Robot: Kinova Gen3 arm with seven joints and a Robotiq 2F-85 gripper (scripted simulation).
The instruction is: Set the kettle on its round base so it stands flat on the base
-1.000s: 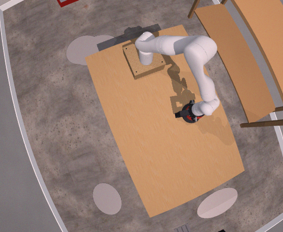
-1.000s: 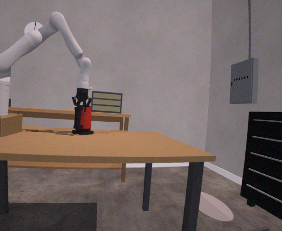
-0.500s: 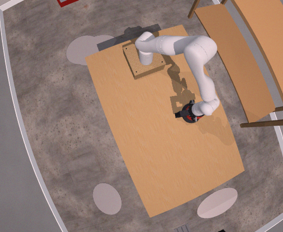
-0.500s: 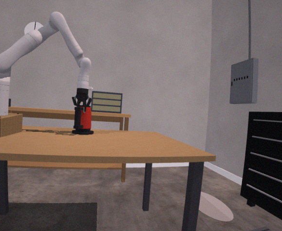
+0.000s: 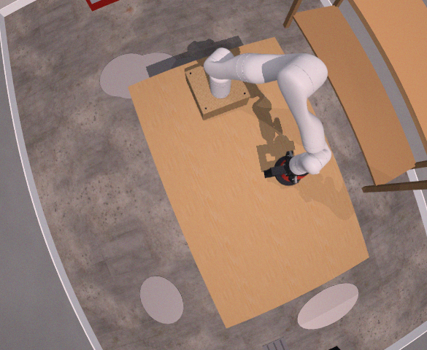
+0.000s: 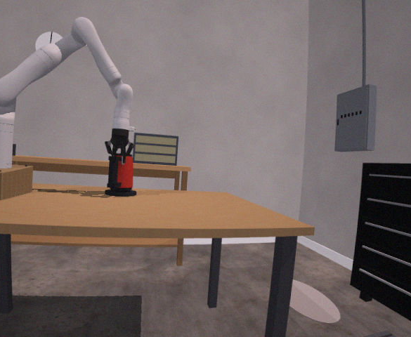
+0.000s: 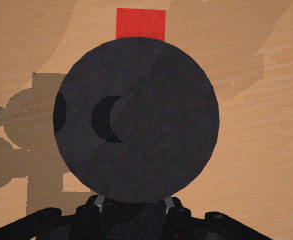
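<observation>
Now: the red kettle 5 cm below my hand, 2 cm to the left of it and 1 cm ahead of it. Round my hand: round black base 15 cm below, 6 cm to the left, 2 cm ahead.
</observation>
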